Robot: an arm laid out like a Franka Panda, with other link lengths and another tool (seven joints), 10 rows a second.
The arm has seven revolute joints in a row. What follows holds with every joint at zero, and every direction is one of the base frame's. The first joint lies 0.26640 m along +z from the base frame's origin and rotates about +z. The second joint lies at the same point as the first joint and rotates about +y. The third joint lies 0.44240 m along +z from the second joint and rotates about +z. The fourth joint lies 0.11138 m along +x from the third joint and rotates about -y. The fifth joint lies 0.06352 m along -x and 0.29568 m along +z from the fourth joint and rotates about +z. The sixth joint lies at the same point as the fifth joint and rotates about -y. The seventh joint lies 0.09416 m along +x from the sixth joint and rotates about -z. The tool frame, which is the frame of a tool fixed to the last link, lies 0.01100 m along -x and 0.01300 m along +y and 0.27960 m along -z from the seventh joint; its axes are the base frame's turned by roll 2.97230, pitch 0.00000 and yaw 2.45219 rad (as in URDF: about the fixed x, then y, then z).
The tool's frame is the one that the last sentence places.
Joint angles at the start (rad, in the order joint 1, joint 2, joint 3, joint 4, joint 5, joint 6, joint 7):
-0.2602 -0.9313 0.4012 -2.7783 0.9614 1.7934 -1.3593
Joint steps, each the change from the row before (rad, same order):
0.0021 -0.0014 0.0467 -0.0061 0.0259 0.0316 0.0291
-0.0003 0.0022 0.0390 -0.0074 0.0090 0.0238 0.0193
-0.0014 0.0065 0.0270 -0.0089 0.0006 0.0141 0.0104
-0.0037 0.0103 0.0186 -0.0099 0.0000 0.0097 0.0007
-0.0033 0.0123 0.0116 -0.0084 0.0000 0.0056 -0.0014
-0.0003 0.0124 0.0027 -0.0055 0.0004 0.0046 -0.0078
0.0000 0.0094 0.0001 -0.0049 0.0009 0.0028 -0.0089
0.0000 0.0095 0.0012 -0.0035 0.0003 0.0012 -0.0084
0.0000 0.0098 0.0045 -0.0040 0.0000 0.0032 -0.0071
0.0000 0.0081 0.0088 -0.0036 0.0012 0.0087 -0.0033
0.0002 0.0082 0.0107 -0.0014 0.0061 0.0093 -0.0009
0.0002 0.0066 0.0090 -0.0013 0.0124 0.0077 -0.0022
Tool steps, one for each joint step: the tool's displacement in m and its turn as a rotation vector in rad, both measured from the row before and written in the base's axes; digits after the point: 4 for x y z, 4 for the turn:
0.0020 0.0074 -0.0072 -0.0189 0.0028 -0.0214
0.0001 0.0029 -0.0090 -0.0264 0.0076 -0.0115
-0.0013 0.0000 -0.0086 -0.0222 0.0139 -0.0049
-0.0009 -0.0013 -0.0076 -0.0147 0.0152 -0.0018
-0.0009 -0.0015 -0.0058 -0.0078 0.0166 -0.0011
0.0000 -0.0014 -0.0029 -0.0002 0.0098 0.0036
-0.0001 -0.0012 -0.0020 0.0020 0.0067 0.0041
-0.0004 -0.0008 -0.0019 0.0012 0.0074 0.0060
-0.0006 -0.0008 -0.0027 -0.0020 0.0078 0.0060
0.0003 -0.0007 -0.0030 -0.0061 0.0039 0.0027
0.0010 0.0009 -0.0021 -0.0031 0.0026 0.0005
0.0012 0.0022 -0.0011 0.0038 0.0009 -0.0015

